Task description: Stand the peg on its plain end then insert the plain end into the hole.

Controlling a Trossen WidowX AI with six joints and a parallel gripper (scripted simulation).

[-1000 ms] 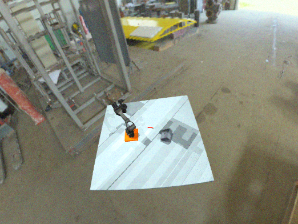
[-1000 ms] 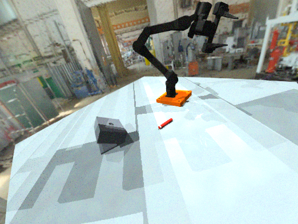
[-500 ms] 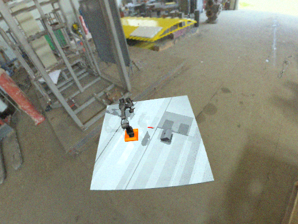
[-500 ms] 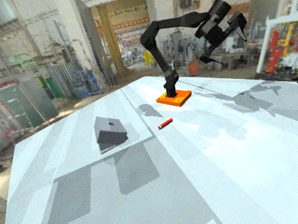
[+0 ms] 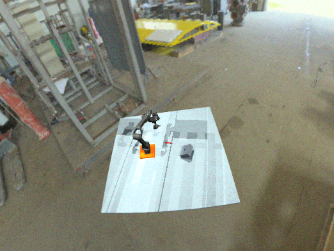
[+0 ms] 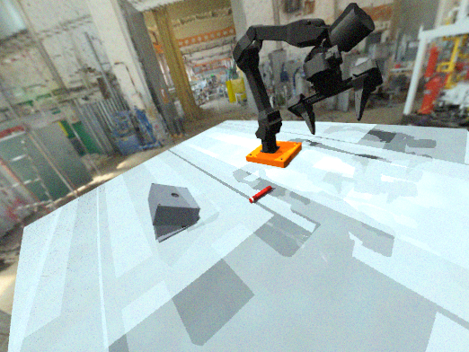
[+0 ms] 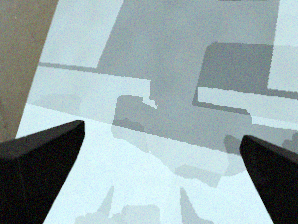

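Right now my gripper tip is 80 mm short of the red peg, 170 mm to the left of it and 180 mm above it. Also, from my gripper tip: grey sloped panel: 250 mm ahead, 330 mm to the right, 140 mm below.
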